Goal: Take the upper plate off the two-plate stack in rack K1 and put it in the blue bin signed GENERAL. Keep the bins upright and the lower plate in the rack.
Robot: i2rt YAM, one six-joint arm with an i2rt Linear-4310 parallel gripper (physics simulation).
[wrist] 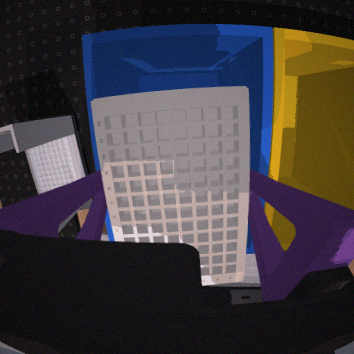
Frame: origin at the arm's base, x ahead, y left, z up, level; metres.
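Seen in the pictures: gripper, fingertip midpoint: point(176, 176); arm's base at its link origin: point(210, 303).
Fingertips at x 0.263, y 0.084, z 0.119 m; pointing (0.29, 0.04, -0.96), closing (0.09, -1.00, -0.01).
Note:
Offsets run from my fingertips to a thing's middle. "pt": to the spot under its first point. Level surfaces: height alone.
The upper plate @[dx -0.012, dy -0.002, dz +0.008 m] point(172, 145), a pale grid of square wells, lies between the two purple fingers in the wrist view. My gripper point(176, 176) is shut on its left and right sides. The plate is held above the blue bin @[pt dx +0.054, dy -0.059, dz -0.024 m] point(268, 100) and covers much of the bin's opening. The bin's far part shows beyond the plate's far edge. The GENERAL sign does not show. The lower plate @[dx -0.059, dy +0.196, dz -0.176 m] point(54, 162) sits in the grey rack @[dx -0.068, dy +0.193, dz -0.130 m] point(44, 131) at the left, apart from the held plate. The plate's near left corner is hidden behind the black gripper body.
A yellow bin @[dx +0.026, dy -0.133, dz -0.114 m] point(277, 100) stands directly against the right side of the blue bin. A black perforated board @[dz -0.203 m] point(45, 50) lies under the rack and shows at the far left. The rack stands left of the blue bin, close to the left finger.

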